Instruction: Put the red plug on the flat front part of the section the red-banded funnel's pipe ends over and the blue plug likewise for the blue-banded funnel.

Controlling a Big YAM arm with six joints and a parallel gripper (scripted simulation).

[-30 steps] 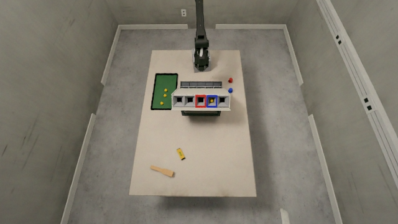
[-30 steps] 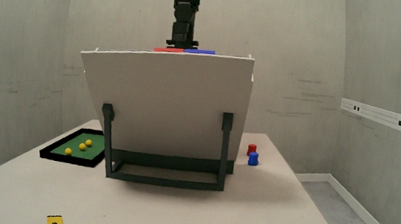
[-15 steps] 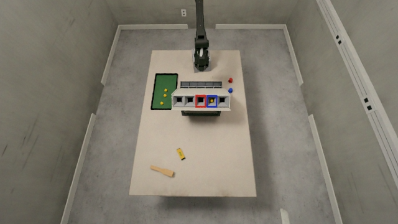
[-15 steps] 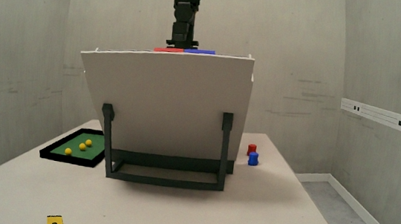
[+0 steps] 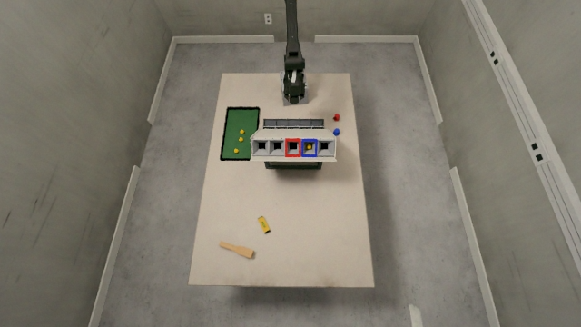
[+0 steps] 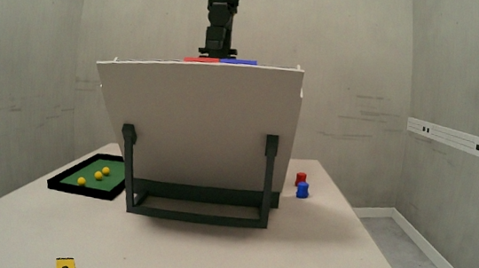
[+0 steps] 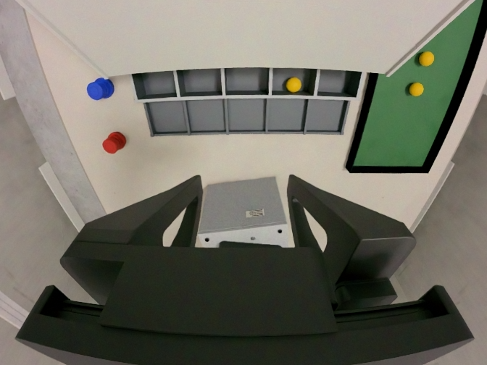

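Right now the green marble tray is 330 mm to the right of my hand, 290 mm below it and 80 mm ahead of it. The rest, counted from my hand: blue band: 280 mm ahead, 120 mm to the left, 20 mm above; cover: 140 mm ahead, 90 mm below, 20 mm to the left; red band: 290 mm ahead, 50 mm to the left, 20 mm above.
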